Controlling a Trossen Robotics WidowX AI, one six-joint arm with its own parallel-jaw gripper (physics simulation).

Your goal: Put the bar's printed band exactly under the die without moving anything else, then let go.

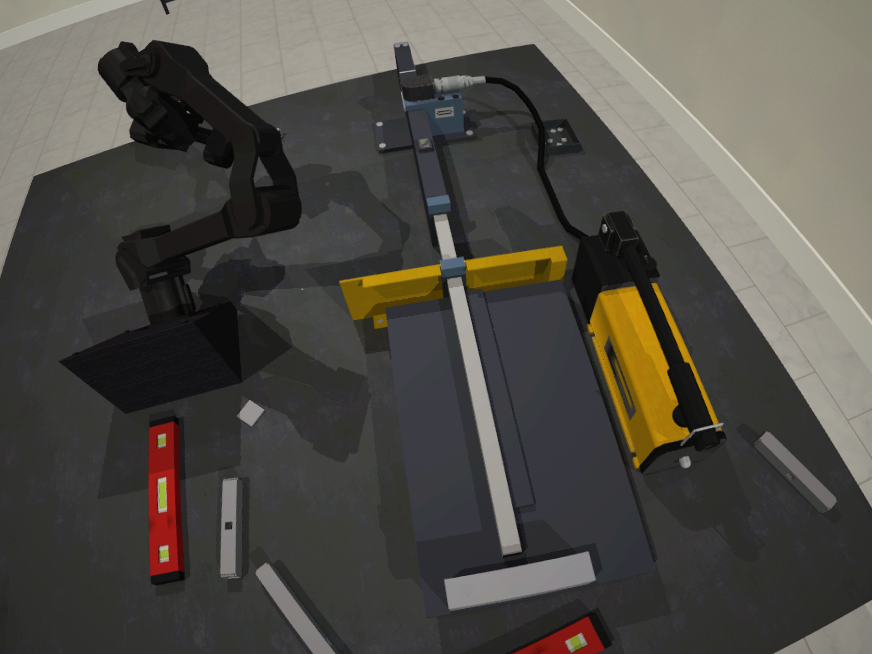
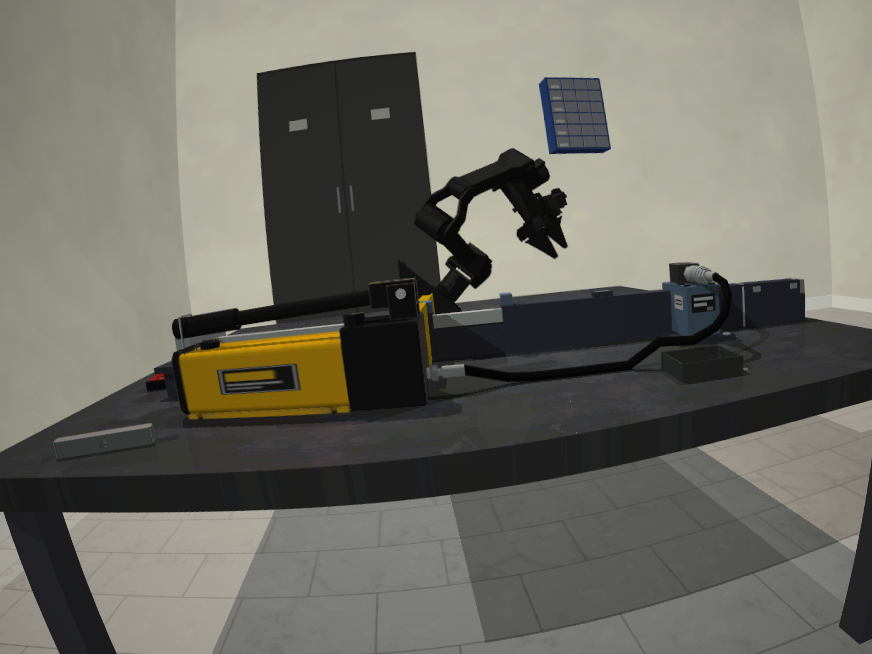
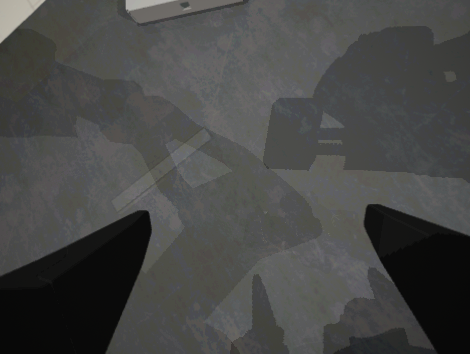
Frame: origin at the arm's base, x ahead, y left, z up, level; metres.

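Seen in the pictures: gripper, fingertip midpoint: (image 2: 561,252) (image 3: 256,217); arm's base at its link origin: (image 1: 172,320) (image 2: 444,296).
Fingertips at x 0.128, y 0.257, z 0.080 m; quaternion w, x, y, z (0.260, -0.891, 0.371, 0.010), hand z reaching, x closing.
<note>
Pixels of each thing's top centre, then the offset from my fingertips to it. "spot": a spot on its surface instead.
- yellow upright plate at a spot on its surface: (image 1: 517,266) spot: dx +0.365, dy -0.407, dz -0.076 m
- dark rail at a spot on its surface: (image 2: 584,320) spot: dx +0.361, dy -0.143, dz -0.102 m
- blue press body at a spot on its surface: (image 2: 694,309) spot: dx +0.478, dy +0.001, dz -0.091 m
- black head at a spot on its surface: (image 1: 417,87) spot: dx +0.397, dy +0.021, dz -0.025 m
- yellow pump at a spot on its surface: (image 2: 260,376) spot: dx +0.492, dy -0.632, dz -0.093 m
- dark tray at its top centre: (image 2: 707,353) (image 1: 554,129) dx +0.627, dy -0.103, dz -0.120 m
- pale holed piece at a spot on its surface: (image 3: 185,11) spot: dx +0.077, dy +0.219, dz -0.139 m
- red level at its top centre: (image 1: 161,494) dx -0.208, dy -0.495, dz -0.126 m
A long pale bar (image 1: 482,415) (image 2: 468,318) lies along the dark bed and passes through the yellow upright plate (image 1: 517,266) into the dark rail (image 1: 431,172) (image 2: 584,320). No printed band can be made out on it. The blue press body (image 1: 445,112) (image 2: 694,309) with a black head (image 1: 417,87) stands at the rail's far part; the die itself cannot be made out. My gripper (image 2: 560,251) (image 3: 256,217) is open and empty, raised above the table to the side of the rail, with the press apart from it.
A yellow pump (image 1: 644,366) (image 2: 260,376) is joined to the press by a black hose (image 1: 540,154) (image 2: 563,371). A dark tray (image 2: 702,363) stands near the hose. A pale holed piece (image 3: 185,11) lies beyond my fingers. A red level (image 1: 162,464) and short bars (image 1: 230,549) (image 1: 794,471) lie about.
</note>
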